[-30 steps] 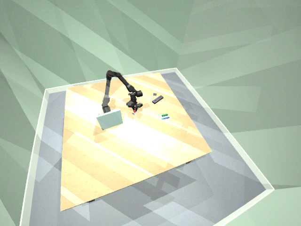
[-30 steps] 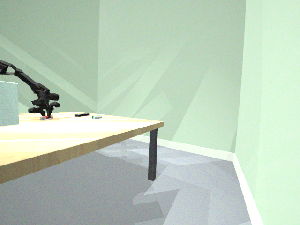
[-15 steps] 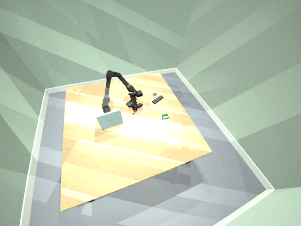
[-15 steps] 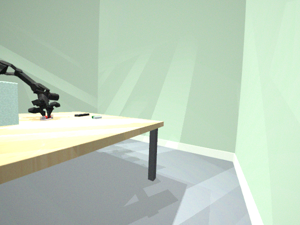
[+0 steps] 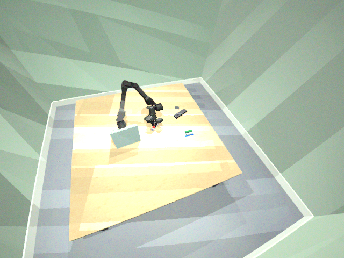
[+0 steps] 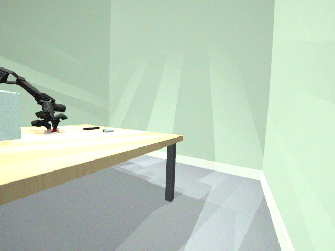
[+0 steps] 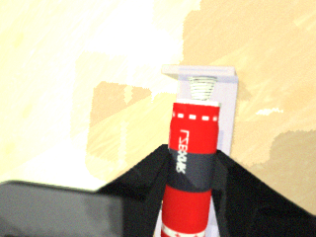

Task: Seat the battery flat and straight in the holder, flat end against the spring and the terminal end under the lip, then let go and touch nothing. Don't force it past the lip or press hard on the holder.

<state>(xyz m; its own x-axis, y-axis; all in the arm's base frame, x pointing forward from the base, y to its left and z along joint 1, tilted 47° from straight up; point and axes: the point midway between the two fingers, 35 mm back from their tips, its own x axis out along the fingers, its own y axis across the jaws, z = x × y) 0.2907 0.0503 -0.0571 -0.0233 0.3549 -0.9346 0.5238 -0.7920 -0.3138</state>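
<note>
Now: the red battery 10 mm to the left of my gripper tip and 10 mm above it. From my gripper tip the other things lie so: black bar: 330 mm ahead, 50 mm to the left.
</note>
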